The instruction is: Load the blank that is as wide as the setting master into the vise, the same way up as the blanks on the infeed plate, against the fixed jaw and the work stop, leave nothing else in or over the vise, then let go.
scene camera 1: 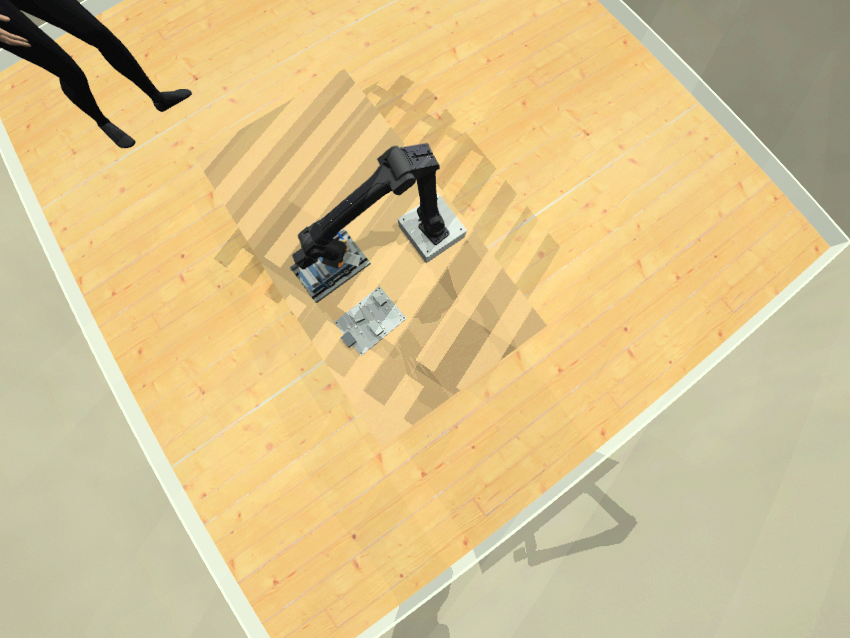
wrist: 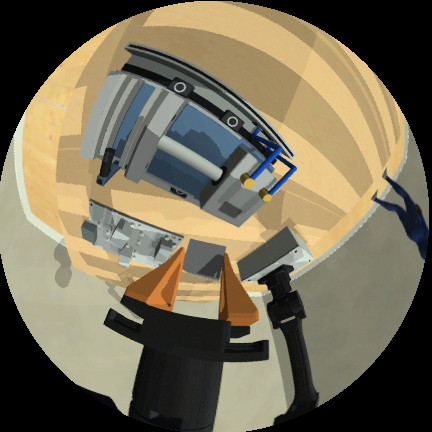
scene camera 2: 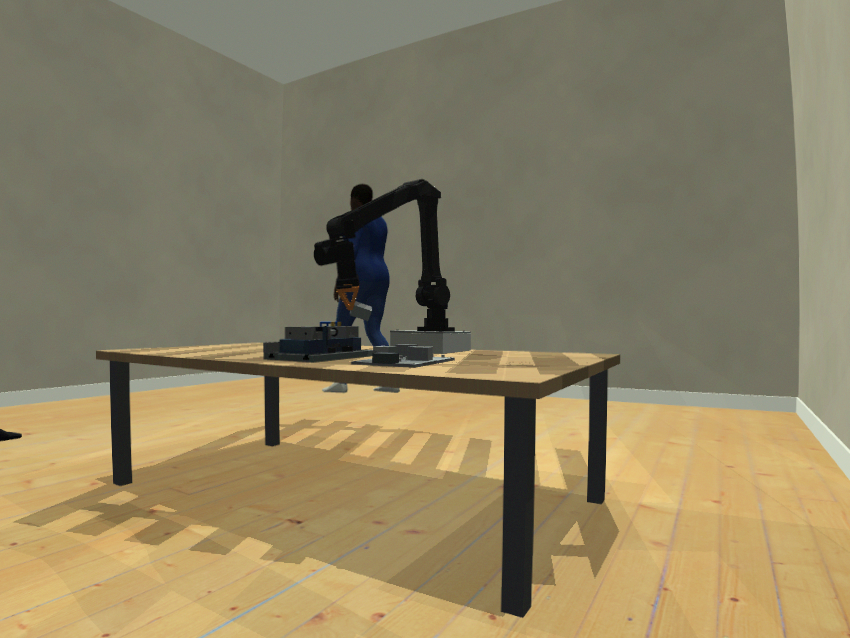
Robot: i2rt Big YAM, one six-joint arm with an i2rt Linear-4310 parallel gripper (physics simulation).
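Places are measured from the arm's base along level axes (x ahead, y left, z up), in metres.
Where they show: gripper, fingertip midpoint: (scene camera 1: pixel 344 257) (wrist: pixel 203 253) (scene camera 2: pixel 350 308); arm's base at its link origin: (scene camera 1: pixel 433 230) (wrist: pixel 274 273) (scene camera 2: pixel 436 331).
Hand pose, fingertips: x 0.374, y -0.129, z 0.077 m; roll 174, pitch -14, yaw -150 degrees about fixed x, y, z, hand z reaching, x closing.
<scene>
Things, the pixels of their top centre, and the offset from my fingertips.
- grey blank at its top centre: (wrist: pixel 208 286) (scene camera 2: pixel 361 300) (scene camera 1: pixel 350 256) dz +0.026, dx -0.019, dy +0.026 m
- vise at its top centre: (wrist: pixel 176 150) (scene camera 2: pixel 321 325) (scene camera 1: pixel 325 259) dz -0.052, dx +0.065, dy -0.066 m
- grey end block at its top centre: (wrist: pixel 243 196) (scene camera 2: pixel 341 326) (scene camera 1: pixel 344 248) dz -0.055, dx -0.029, dy -0.055 m
- black-tipped stop at its top centre: (wrist: pixel 103 164) dz -0.055, dx +0.138, dy -0.019 m
- infeed plate at its top centre: (scene camera 2: pixel 405 359) (wrist: pixel 128 242) (scene camera 1: pixel 370 320) dz -0.143, dx +0.090, dy +0.236 m
- darker block at its top centre: (scene camera 2: pixel 385 353) (wrist: pixel 87 235) (scene camera 1: pixel 347 339) dz -0.118, dx +0.213, dy +0.242 m
My gripper (scene camera 2: pixel 354 307) (wrist: pixel 203 253) is shut on a grey blank (scene camera 2: pixel 361 311) (wrist: pixel 204 260), which hangs tilted in the air above the right end of the vise (scene camera 2: pixel 319 346) (wrist: pixel 197 127) in scene camera 2. In the wrist view, the vise shows a blue bed, grey jaws at the left, a round bar and a grey end block (wrist: pixel 232 197). A black-tipped stop (wrist: pixel 107 161) stands by the jaws. The infeed plate (scene camera 1: pixel 392 317) (wrist: pixel 96 211) carries several grey blocks. A darker block (scene camera 1: pixel 348 339) (scene camera 2: pixel 385 357) (wrist: pixel 89 231) sits at its edge. I cannot tell which block is the setting master.
Blue bent rods with brass ends (wrist: pixel 248 181) rise at the vise's end block. The arm's grey base (scene camera 1: pixel 446 240) (scene camera 2: pixel 430 341) (wrist: pixel 275 255) stands on the same table (scene camera 2: pixel 480 381). A person in blue (scene camera 2: pixel 371 264) stands behind the table.
</scene>
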